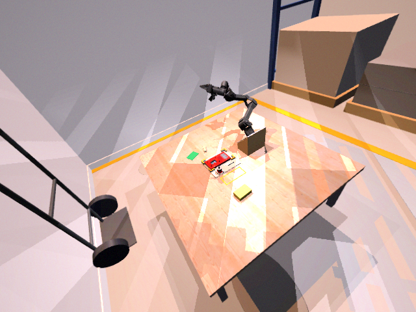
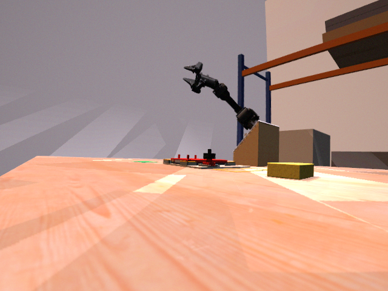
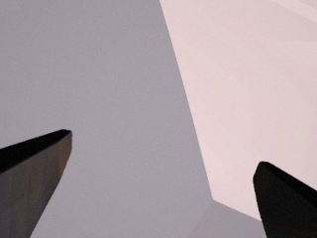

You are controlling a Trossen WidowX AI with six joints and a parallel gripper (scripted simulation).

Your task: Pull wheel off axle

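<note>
Now: the wheel 180 mm ahead of my gripper tip, 440 mm to the left of it and 480 mm below it. Also, from my gripper tip: green card: 260 mm ahead, 110 mm to the left, 520 mm below; then upright axle: 180 mm ahead, 440 mm to the left, 490 mm below; then yellow block: 160 mm ahead, 700 mm to the left, 510 mm below.
</note>
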